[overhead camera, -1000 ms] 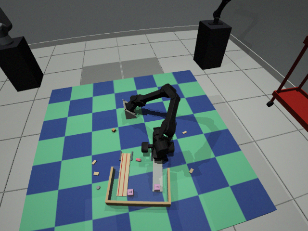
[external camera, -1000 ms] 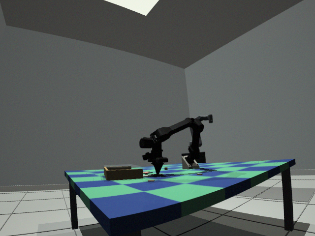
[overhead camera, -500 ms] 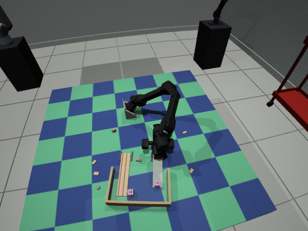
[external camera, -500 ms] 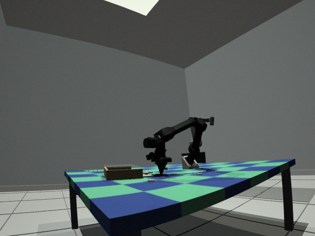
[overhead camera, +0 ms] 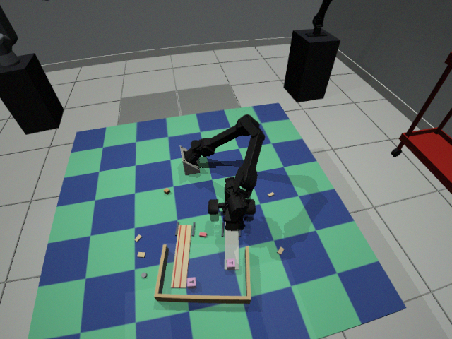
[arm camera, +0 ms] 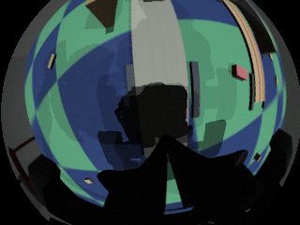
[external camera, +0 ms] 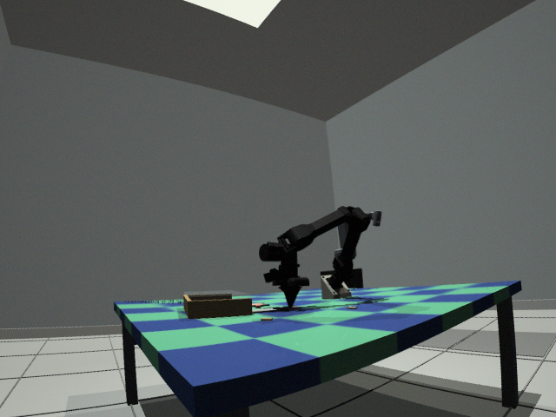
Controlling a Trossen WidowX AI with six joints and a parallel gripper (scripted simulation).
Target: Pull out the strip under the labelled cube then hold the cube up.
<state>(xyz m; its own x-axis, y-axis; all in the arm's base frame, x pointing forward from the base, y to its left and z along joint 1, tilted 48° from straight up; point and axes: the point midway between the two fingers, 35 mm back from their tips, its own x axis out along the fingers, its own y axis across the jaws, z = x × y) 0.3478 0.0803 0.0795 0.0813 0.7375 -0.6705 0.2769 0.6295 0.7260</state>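
My gripper tip is now 130 mm to the left of the red block and 40 mm short of it. Round my gripper tip: grey disc: 380 mm to the right, 150 mm ahead.
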